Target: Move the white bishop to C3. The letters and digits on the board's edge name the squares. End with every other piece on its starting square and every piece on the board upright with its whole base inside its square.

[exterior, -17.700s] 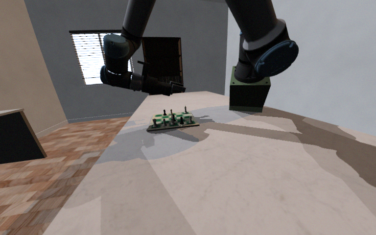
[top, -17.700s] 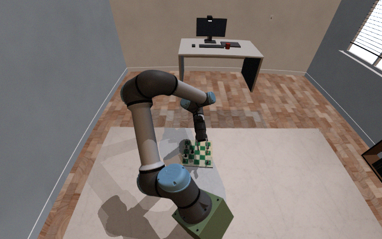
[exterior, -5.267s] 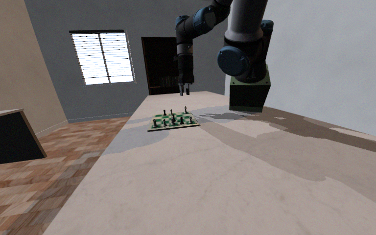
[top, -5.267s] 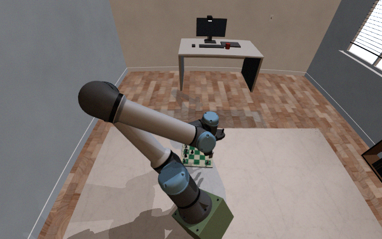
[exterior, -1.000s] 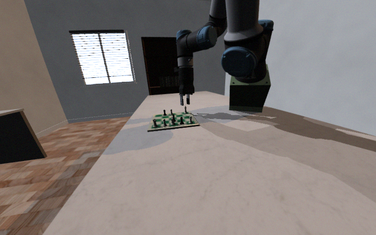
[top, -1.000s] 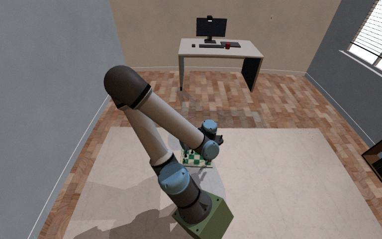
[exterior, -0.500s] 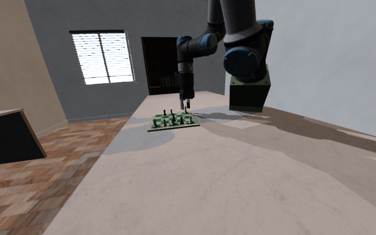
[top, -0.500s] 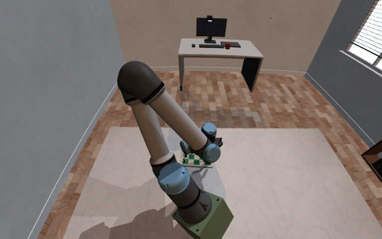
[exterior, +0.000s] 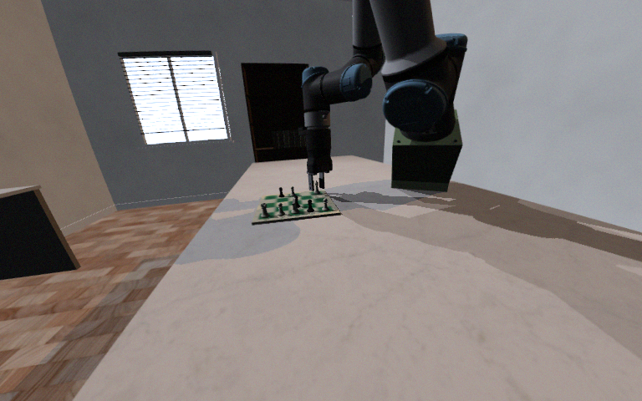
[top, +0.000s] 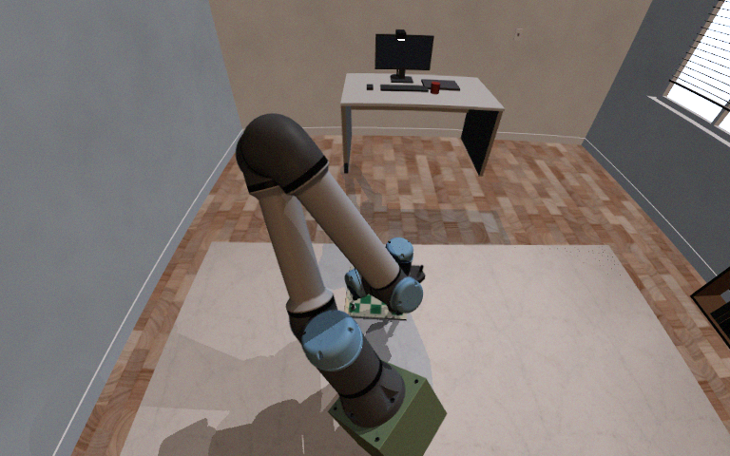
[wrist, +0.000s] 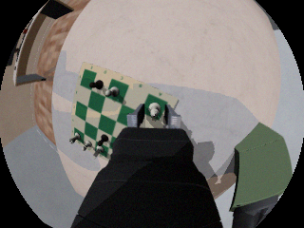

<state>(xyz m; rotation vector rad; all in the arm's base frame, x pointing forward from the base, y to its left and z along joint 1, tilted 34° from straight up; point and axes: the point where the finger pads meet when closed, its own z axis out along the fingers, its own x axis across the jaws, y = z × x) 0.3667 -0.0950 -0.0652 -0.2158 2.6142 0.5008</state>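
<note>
Now: the pale piece 1 cm below my hand. Round my hand: green-and-white chessboard 9 cm ahead, 6 cm to the left, 3 cm below.
</note>
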